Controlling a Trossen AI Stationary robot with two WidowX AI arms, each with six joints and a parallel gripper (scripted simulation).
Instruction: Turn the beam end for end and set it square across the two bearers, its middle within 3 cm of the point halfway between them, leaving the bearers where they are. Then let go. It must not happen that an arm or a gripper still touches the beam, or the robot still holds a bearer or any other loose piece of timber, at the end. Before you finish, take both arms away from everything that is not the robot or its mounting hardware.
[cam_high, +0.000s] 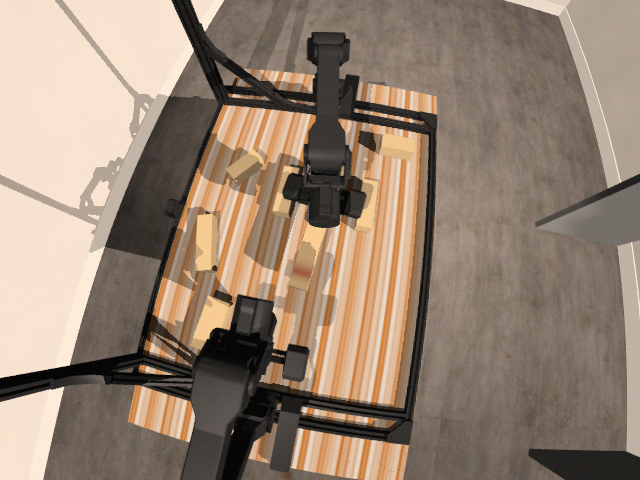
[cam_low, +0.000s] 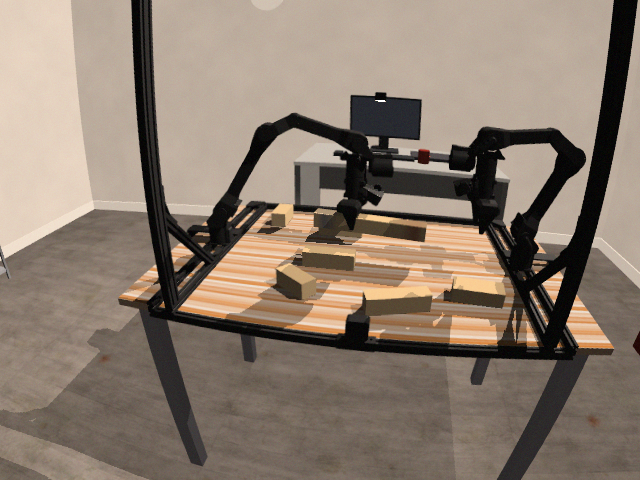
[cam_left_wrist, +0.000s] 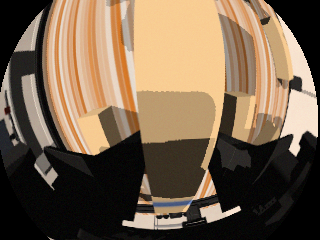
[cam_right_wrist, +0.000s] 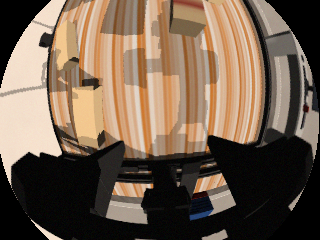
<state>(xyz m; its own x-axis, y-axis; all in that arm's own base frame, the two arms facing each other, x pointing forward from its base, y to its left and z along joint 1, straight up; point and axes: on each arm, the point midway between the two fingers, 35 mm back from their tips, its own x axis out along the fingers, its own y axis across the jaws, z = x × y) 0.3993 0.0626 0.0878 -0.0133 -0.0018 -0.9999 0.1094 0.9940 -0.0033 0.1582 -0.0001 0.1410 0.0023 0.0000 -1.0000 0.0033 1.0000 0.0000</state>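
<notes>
The beam is 10 mm behind my left hand, 50 mm to the right of it and 20 mm below it.
</notes>
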